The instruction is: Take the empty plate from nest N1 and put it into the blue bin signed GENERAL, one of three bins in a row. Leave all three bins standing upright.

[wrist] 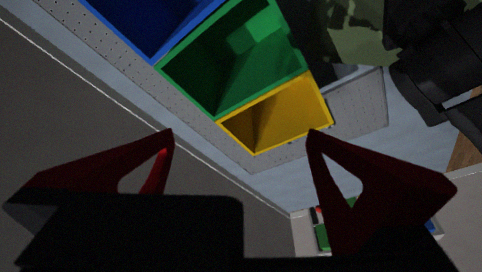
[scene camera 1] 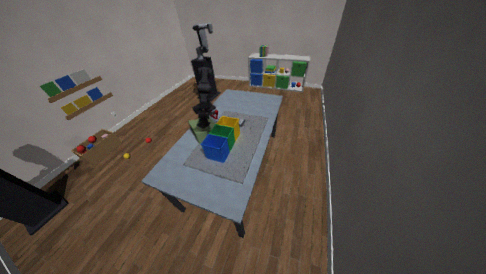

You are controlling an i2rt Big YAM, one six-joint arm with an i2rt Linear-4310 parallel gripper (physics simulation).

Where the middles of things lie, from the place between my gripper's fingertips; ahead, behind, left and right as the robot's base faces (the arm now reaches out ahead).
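Yellow bin (wrist: 285, 113): 15 cm to the left of my hand, 2 cm ahead of it, 25 cm below it. For the green bin (wrist: 225, 61), my hand is 2 cm to the right of it, 3 cm short of it and 25 cm above it. Going by their middles, the green bin is the nearest to my hand of the things named here.
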